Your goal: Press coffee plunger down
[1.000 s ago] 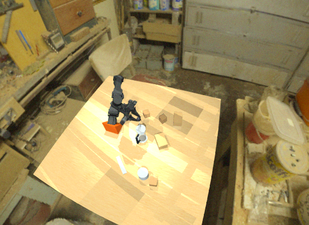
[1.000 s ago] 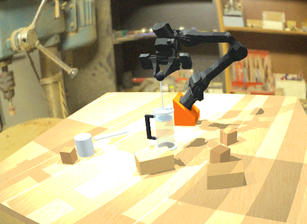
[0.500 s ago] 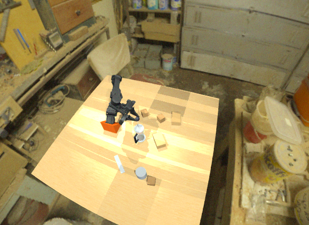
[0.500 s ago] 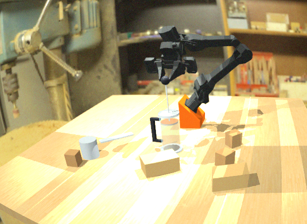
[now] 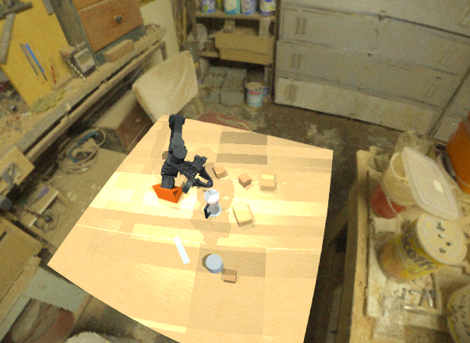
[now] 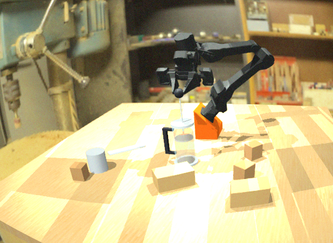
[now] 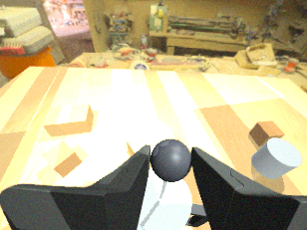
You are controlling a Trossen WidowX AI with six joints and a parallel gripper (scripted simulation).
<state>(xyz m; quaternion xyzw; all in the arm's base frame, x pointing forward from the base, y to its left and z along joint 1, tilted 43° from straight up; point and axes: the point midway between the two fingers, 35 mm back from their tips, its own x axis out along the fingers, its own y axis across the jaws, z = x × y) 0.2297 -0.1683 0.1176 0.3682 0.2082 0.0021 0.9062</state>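
My gripper tip is now 120 mm above the glass coffee press, 10 mm to the left of it and 10 mm past it. The rest, counted from my gripper tip: white bar (250 mm to the right, 230 mm below, 120 mm behind).
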